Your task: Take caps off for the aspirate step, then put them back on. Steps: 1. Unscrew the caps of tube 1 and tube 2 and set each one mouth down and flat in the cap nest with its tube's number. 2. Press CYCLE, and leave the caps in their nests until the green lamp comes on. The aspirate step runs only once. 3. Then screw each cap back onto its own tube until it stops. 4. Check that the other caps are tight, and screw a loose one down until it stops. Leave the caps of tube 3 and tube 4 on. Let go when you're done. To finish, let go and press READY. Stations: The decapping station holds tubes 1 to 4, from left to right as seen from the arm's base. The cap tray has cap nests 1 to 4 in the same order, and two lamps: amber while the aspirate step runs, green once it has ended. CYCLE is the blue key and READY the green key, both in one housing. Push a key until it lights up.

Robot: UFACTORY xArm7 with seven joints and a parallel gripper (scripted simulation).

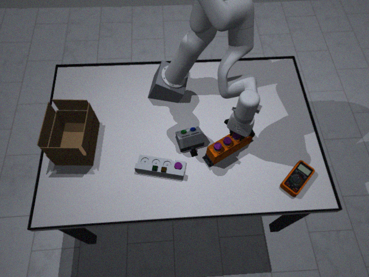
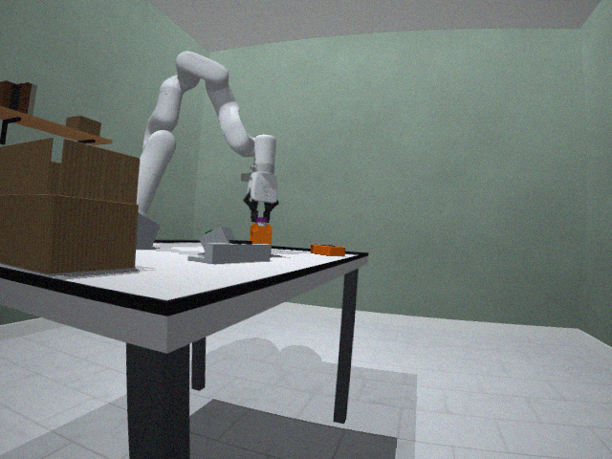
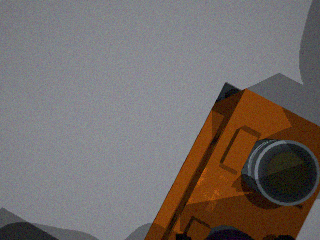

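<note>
My hand is 10 mm above the purple cap. Round my hand: tube 1 (30 mm behind, 40 mm to the left, 10 mm below); blue key (50 mm behind, 190 mm to the right, 60 mm below); grey key housing (20 mm behind, 210 mm to the right, 80 mm below).
</note>
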